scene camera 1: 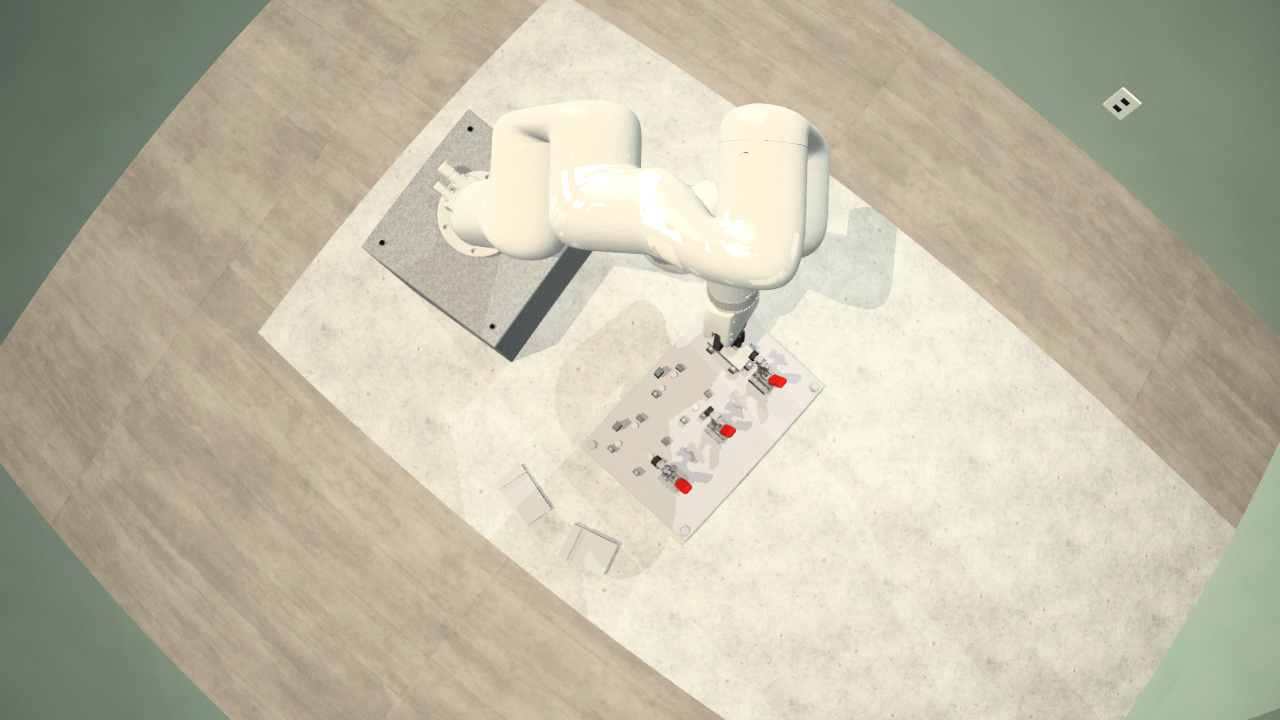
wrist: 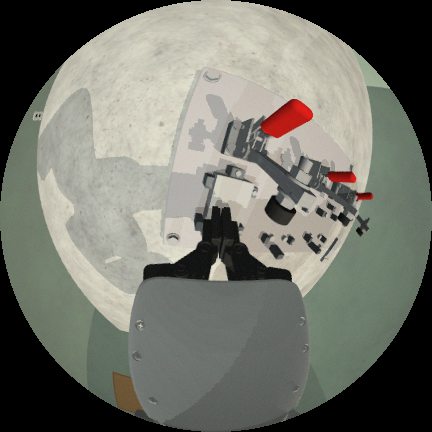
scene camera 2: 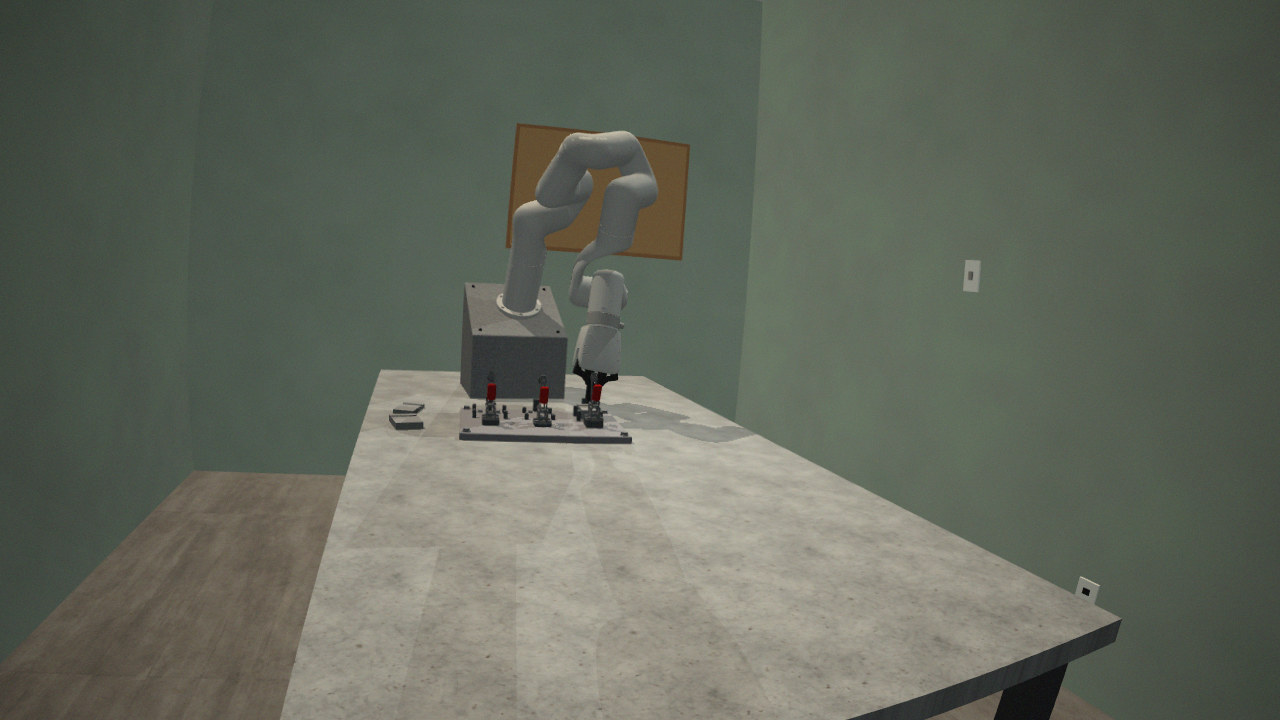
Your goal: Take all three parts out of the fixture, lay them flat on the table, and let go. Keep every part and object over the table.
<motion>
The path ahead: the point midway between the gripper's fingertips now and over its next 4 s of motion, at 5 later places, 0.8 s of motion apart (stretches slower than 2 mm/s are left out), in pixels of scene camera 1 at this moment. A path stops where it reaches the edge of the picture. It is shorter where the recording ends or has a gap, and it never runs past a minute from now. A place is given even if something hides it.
The gripper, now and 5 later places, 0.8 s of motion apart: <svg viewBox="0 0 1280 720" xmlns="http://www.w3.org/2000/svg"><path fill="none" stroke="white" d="M733 340L736 332L736 331L734 330L737 329L736 344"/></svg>
</motion>
